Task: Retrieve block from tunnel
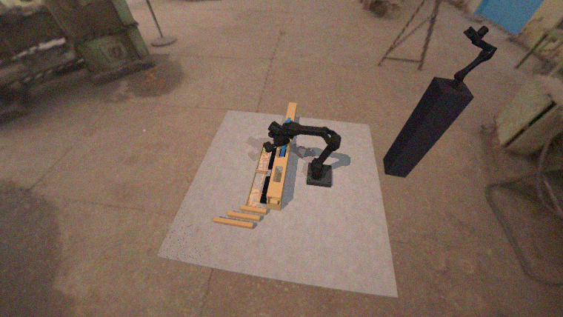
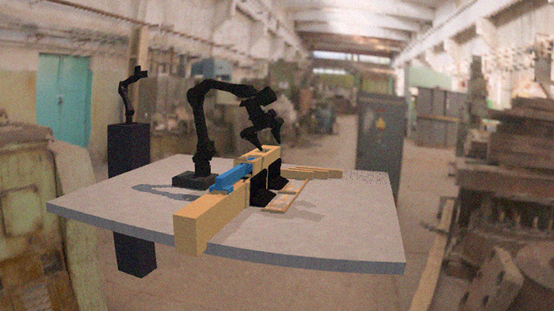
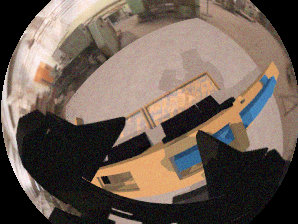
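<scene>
My gripper tip is 30 mm past the covered tunnel, 150 mm to the left of it and 130 mm above it. Round my gripper tip: red block 70 mm behind, 60 mm to the left, 80 mm below.
</scene>
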